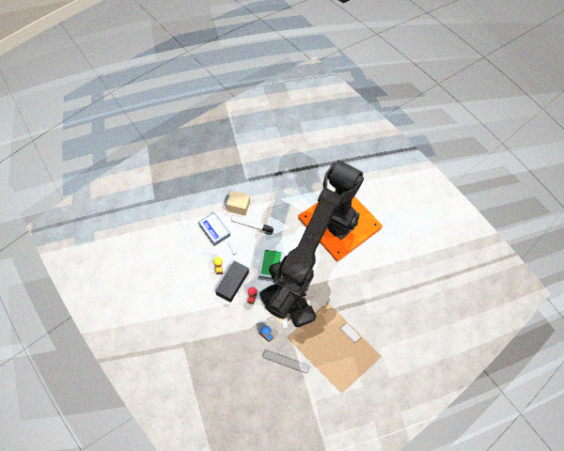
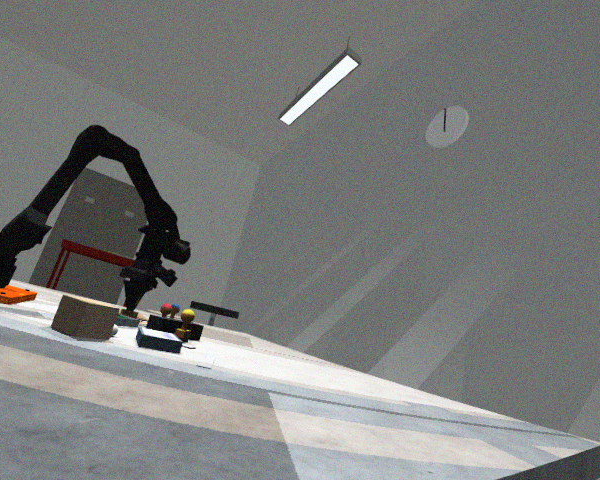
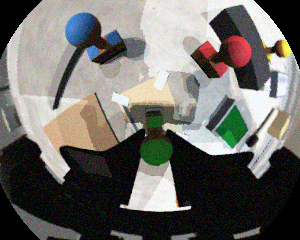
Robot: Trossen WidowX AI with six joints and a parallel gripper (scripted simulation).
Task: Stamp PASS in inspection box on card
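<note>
The green-knobbed stamp lies right at my gripper tip. Also, from my gripper tip: blue stamp (11 cm ahead, 2 cm to the left); then cream card (1 cm ahead, 3 cm below); then red stamp (6 cm ahead, 9 cm to the right).
</note>
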